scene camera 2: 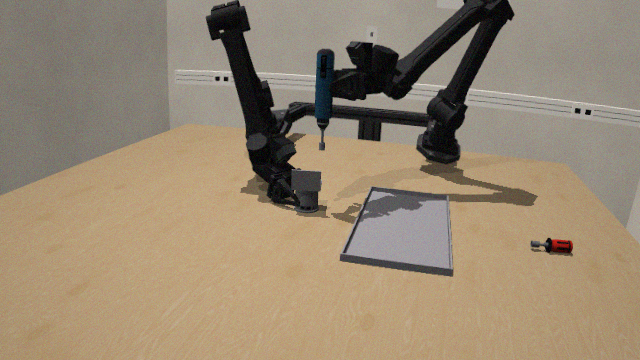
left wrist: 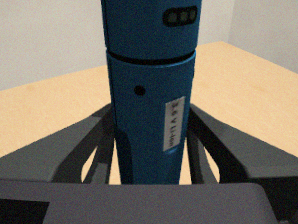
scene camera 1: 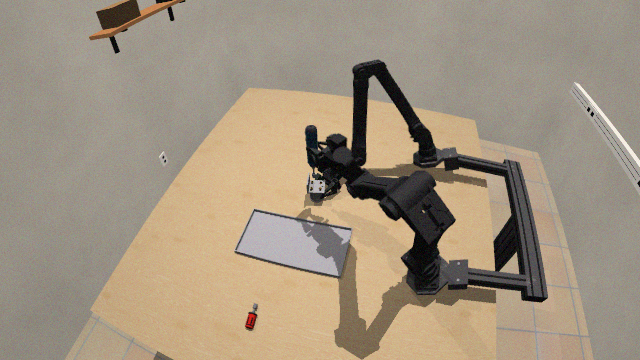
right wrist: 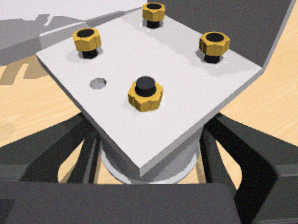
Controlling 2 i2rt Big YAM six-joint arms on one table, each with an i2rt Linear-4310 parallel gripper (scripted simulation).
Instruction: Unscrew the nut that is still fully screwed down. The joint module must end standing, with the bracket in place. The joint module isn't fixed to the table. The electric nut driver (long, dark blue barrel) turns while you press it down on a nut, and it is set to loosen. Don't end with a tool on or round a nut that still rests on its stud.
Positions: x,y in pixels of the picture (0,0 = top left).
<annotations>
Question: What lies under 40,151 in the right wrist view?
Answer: My right gripper.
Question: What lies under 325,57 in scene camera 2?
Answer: A dark blue nut driver.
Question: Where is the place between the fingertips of my left gripper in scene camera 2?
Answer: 322,86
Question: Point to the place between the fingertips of my left gripper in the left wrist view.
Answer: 150,112
</annotations>
